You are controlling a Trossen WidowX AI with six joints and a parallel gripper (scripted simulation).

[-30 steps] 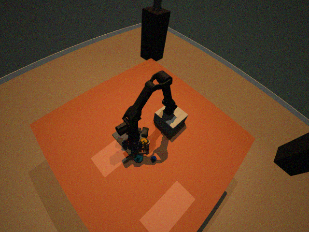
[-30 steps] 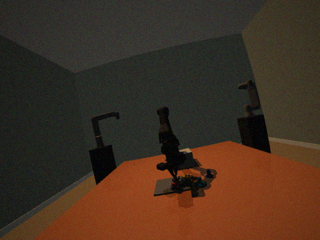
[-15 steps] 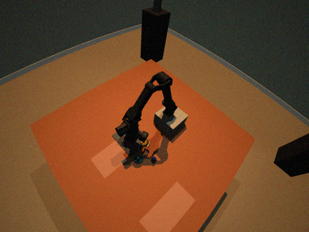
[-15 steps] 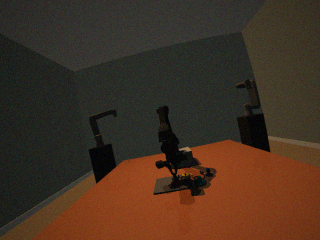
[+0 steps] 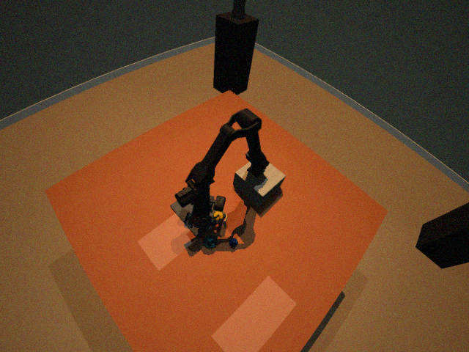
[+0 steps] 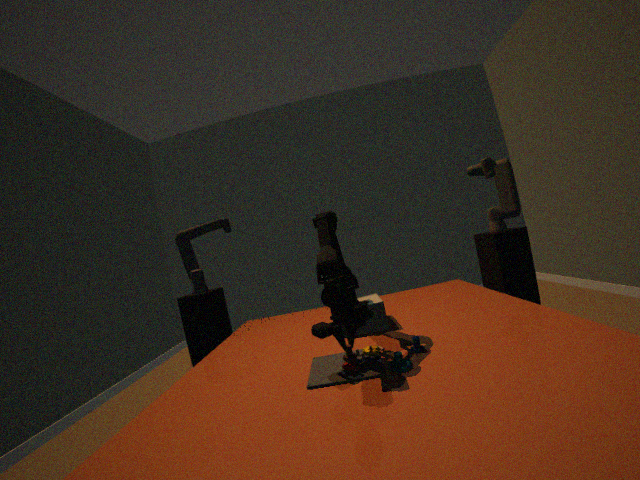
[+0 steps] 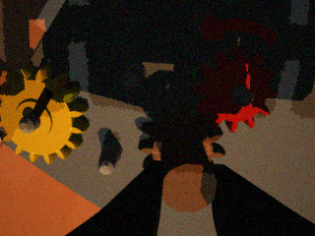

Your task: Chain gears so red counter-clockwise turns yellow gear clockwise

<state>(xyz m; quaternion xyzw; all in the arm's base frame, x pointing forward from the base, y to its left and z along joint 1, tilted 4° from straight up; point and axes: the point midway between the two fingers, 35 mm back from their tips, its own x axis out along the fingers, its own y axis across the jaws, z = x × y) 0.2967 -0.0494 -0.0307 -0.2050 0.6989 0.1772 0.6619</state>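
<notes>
Right now the orange-brown gear is 1 cm below my gripper tip. Also, from my gripper tip: red gear 4 cm ahead, 1 cm to the right, 3 cm below; yellow gear 3 cm behind, 7 cm to the left, 3 cm below; grey board 1 cm ahead, 2 cm to the right, 4 cm below.
</notes>
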